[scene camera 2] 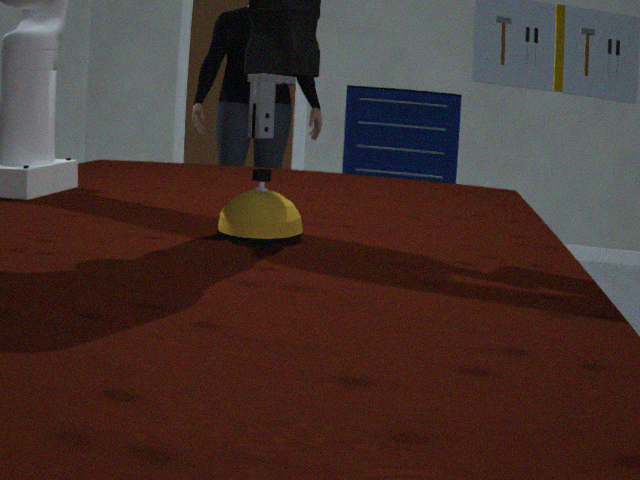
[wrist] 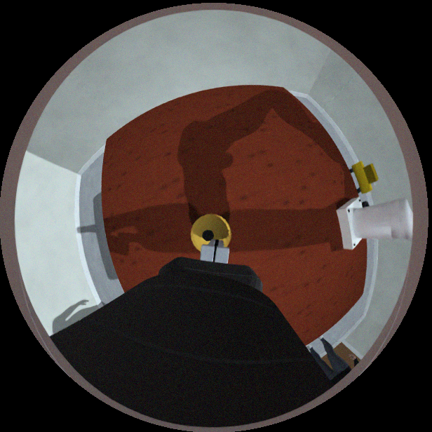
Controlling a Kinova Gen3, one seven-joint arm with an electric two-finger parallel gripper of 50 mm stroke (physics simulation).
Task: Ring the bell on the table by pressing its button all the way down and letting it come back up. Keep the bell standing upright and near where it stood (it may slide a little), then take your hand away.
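Frame: origin at the arm's base, x ahead, y left, z up, level; metres.
Seen in the pictures: gripper, fingertip midpoint: (scene camera 2: 260,138); arm's base, origin of the base link: (scene camera 2: 26,162).
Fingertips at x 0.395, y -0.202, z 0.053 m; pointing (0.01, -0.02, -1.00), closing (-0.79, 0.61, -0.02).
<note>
Offsets run from my fingertips to a thing's top centre. Level surfaces: height alone.
The bell has a yellow dome {dx +0.006, dy -0.021, dz -0.030 m} (scene camera 2: 260,215) (wrist: 219,225) on a dark base and stands upright on the red-brown table {dz -0.096 m} (scene camera 2: 330,413) (wrist: 280,185). Its black button {dx +0.006, dy -0.021, dz -0.030 m} (scene camera 2: 262,175) (wrist: 207,235) stands up on a light stem, with the stem showing between button and dome. My gripper (scene camera 2: 261,137) (wrist: 215,247) is shut and empty. In the scene view the fingertips are above the button, with a gap between them. In the wrist view the fingertips overlap the lower edge of the dome, just below and right of the button.
The white arm base (scene camera 2: 38,178) (wrist: 348,225) stands at one side of the table. Beyond the table are a standing person (scene camera 2: 233,77), a blue drawer cabinet (scene camera 2: 402,134) and a tool board (scene camera 2: 532,51) on the wall. A yellow object (wrist: 363,177) shows past the table edge.
</note>
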